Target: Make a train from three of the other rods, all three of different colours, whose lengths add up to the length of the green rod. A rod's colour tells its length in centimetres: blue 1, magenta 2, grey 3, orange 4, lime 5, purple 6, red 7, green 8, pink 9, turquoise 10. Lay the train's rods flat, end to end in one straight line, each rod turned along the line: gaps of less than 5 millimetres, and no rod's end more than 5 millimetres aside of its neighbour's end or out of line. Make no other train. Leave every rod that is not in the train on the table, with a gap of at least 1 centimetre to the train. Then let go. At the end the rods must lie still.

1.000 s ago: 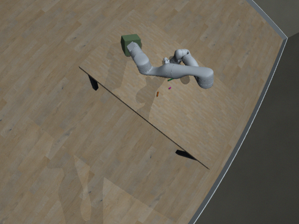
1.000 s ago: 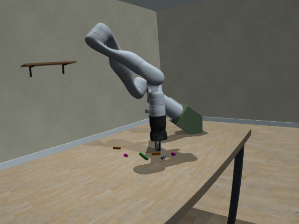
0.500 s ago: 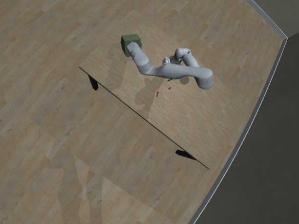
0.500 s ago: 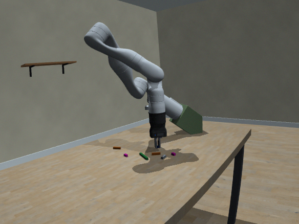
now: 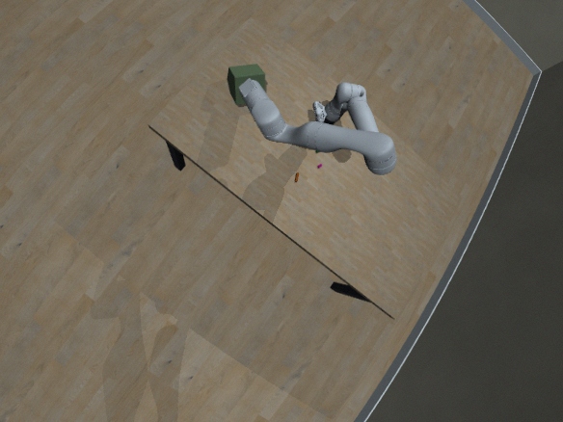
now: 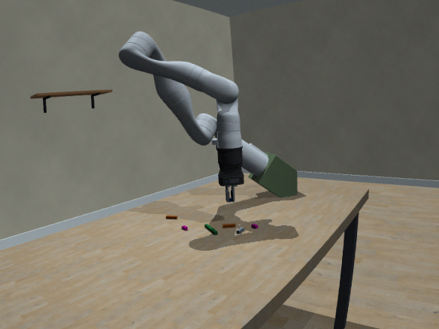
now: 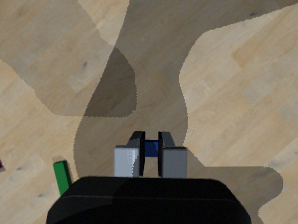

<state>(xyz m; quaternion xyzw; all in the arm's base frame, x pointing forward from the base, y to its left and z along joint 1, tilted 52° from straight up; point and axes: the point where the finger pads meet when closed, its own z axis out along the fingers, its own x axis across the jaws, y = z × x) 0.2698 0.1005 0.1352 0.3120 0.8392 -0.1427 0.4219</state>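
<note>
My hand is 100 mm short of the green rod, 80 mm above it and 30 mm to the left of it. From my hand the other things lie so: grey rod (80 mm below, 80 mm ahead, 60 mm to the left); then blue rod (10 mm below).
</note>
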